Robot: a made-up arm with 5 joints. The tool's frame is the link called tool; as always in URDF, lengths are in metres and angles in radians.
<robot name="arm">
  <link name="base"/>
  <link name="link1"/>
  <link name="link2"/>
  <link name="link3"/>
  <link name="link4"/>
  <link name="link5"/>
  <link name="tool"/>
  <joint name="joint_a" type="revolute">
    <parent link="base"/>
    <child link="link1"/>
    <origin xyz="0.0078 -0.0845 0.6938" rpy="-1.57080 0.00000 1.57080"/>
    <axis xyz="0 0 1"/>
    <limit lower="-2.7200" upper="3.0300"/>
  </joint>
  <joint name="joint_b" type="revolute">
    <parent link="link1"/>
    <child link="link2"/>
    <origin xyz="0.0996 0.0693 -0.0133" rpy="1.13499 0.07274 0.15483"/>
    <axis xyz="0 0 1"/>
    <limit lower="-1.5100" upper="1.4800"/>
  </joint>
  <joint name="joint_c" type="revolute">
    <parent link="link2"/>
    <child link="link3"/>
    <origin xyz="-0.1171 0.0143 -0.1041" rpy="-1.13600 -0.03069 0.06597"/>
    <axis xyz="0 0 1"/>
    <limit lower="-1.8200" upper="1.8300"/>
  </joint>
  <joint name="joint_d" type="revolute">
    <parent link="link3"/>
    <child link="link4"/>
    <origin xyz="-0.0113 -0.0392 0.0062" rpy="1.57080 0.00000 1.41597"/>
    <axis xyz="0 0 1"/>
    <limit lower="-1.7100" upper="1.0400"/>
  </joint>
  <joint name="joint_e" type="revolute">
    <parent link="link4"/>
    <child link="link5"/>
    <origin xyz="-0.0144 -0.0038 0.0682" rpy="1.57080 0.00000 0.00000"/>
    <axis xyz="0 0 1"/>
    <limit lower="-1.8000" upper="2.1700"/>
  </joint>
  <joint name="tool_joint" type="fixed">
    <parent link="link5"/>
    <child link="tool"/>
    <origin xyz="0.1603 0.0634 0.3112" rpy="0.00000 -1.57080 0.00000"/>
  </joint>
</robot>
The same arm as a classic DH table. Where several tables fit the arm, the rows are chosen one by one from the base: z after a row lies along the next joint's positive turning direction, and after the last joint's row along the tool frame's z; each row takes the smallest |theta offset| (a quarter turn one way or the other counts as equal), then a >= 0, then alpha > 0; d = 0 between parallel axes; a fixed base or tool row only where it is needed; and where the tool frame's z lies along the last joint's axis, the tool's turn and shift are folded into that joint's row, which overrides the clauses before.
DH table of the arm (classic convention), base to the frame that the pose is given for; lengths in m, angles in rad. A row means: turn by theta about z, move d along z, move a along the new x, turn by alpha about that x. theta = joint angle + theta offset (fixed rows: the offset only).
base (fixed): a 0.0845  alpha 1.5708  d 0.6938  theta offset -1.5708
joint_a: a -0.1108  alpha -1.1363  d 0.0018  theta offset 0.1886
joint_b: a 0.1156  alpha 1.1363  d -0.1695  theta offset 0.0000
joint_c: a 0.0405  alpha -1.5708  d 0.0323  theta offset 1.3822
joint_d: a 0.0144  alpha -1.5708  d 0.0631  theta offset 0.0000
joint_e: a 0.0634  alpha -1.5708  d 0.3150  theta offset -1.5708
tool (fixed): a 0.0000  alpha 0.0000  d -0.1603  theta offset -1.5708
Joint limits (rad, base to tool): -2.7200..3.0300 -1.5100..1.4800 -1.8200..1.8300 -1.7100..1.0400 -1.8000..2.1700

